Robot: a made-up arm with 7 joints. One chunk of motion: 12 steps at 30 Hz.
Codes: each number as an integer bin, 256 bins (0 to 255) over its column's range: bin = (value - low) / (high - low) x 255, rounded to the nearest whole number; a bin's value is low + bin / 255 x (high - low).
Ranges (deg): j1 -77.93..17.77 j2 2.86..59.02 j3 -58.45..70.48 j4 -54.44..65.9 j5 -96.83..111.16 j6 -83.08..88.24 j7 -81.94..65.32
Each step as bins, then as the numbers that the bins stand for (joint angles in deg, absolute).
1 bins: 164 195 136 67 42 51 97
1 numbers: -16.38 45.81 10.31 -22.82 -62.57 -48.82 -25.92
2 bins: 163 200 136 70 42 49 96
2 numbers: -16.76 46.91 10.31 -21.41 -62.57 -50.16 -26.50
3 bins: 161 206 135 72 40 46 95
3 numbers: -17.51 48.23 9.81 -20.46 -64.20 -52.18 -27.08
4 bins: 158 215 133 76 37 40 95
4 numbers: -18.63 50.21 8.80 -18.57 -66.65 -56.21 -27.08
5 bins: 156 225 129 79 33 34 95
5 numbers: -19.38 52.41 6.77 -17.16 -69.91 -60.24 -27.08
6 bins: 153 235 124 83 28 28 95
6 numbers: -20.51 54.62 4.25 -15.27 -73.99 -64.27 -27.08
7 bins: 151 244 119 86 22 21 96
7 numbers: -21.26 56.60 1.72 -13.85 -78.89 -68.97 -26.50
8 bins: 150 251 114 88 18 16 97
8 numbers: -21.64 58.14 -0.81 -12.91 -82.15 -72.33 -25.92
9 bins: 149 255 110 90 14 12 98
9 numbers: -22.01 59.02 -2.83 -11.97 -85.41 -75.02 -25.35
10 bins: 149 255 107 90 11 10 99
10 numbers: -22.01 59.02 -4.35 -11.97 -87.86 -76.36 -24.77
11 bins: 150 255 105 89 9 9 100
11 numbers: -21.64 59.02 -5.36 -12.44 -89.49 -77.03 -24.19
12 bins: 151 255 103 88 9 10 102
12 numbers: -21.26 59.02 -6.37 -12.91 -89.49 -76.36 -23.04
